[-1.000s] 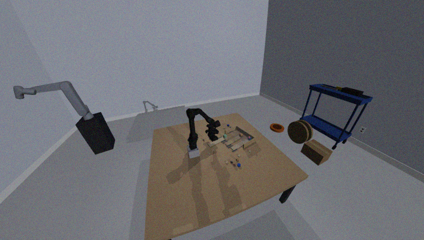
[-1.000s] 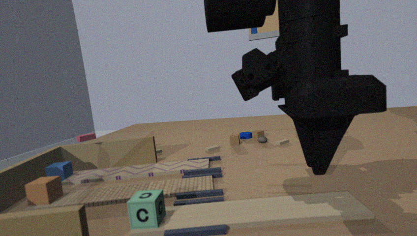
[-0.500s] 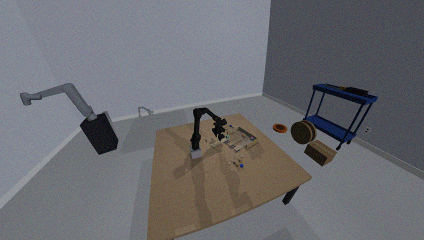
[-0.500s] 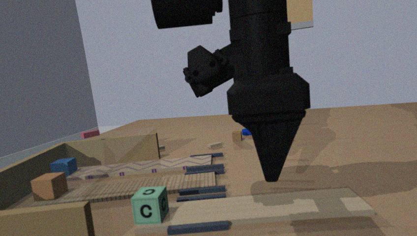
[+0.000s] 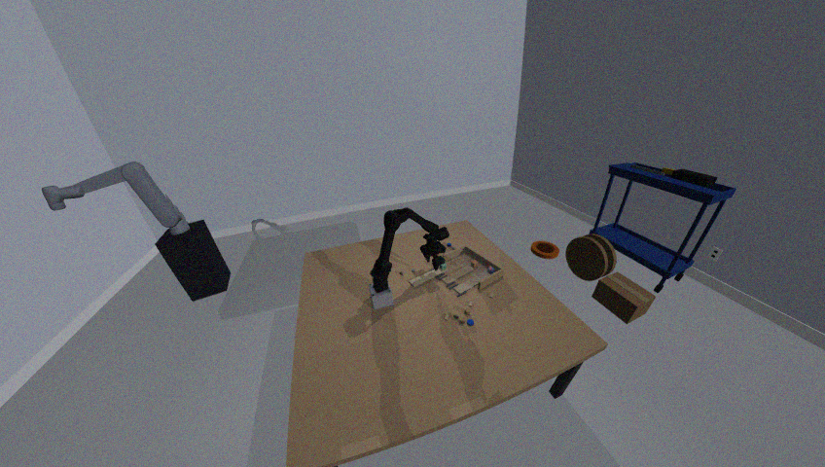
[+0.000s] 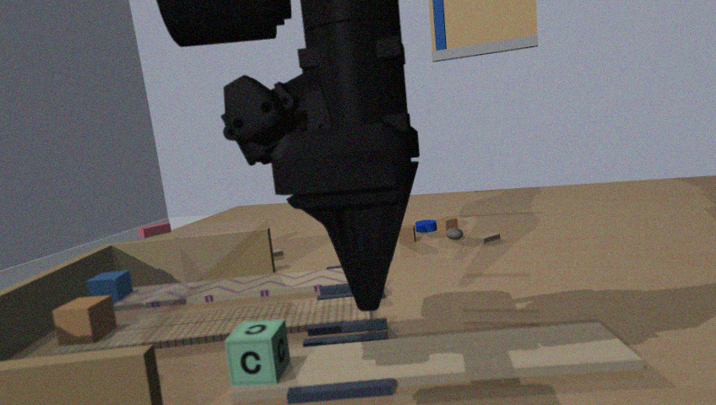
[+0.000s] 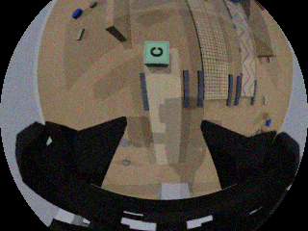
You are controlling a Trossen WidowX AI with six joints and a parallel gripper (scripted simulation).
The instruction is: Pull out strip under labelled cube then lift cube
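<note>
Right now my gripper tip is 8 cm short of the green cube labelled c, 1 cm to the right of it and 4 cm above it. From my gripper tip the other things lie so: red block (25 cm ahead, 21 cm to the right, 1 cm above).
</note>
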